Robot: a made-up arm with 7 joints. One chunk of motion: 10 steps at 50 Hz.
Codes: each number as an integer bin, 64 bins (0 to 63) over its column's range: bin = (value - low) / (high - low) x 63, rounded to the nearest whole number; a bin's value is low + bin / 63 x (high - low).
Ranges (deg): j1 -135..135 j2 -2.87..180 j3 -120.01..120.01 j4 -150..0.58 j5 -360.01..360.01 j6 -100.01..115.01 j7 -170.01..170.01
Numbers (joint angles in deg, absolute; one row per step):
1: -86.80 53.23 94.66 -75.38 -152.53 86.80 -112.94
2: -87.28 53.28 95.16 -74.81 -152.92 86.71 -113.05
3: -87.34 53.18 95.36 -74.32 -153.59 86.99 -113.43
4: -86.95 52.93 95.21 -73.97 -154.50 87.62 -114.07
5: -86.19 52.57 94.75 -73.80 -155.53 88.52 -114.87
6: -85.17 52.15 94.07 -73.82 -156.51 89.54 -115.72
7: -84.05 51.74 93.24 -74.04 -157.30 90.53 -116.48
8: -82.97 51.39 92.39 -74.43 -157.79 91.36 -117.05
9: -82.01 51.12 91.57 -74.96 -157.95 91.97 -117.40
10: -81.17 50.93 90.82 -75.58 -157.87 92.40 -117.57
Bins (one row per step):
1: 11 19 56 31 18 55 11
2: 11 19 56 31 18 55 11
3: 11 19 57 32 18 55 10
4: 11 19 56 32 18 55 10
5: 11 19 56 32 18 55 10
6: 12 19 56 32 18 56 10
7: 12 19 56 32 18 56 10
8: 12 19 56 32 18 56 10
9: 12 19 56 31 18 56 10
10: 13 19 55 31 18 56 10

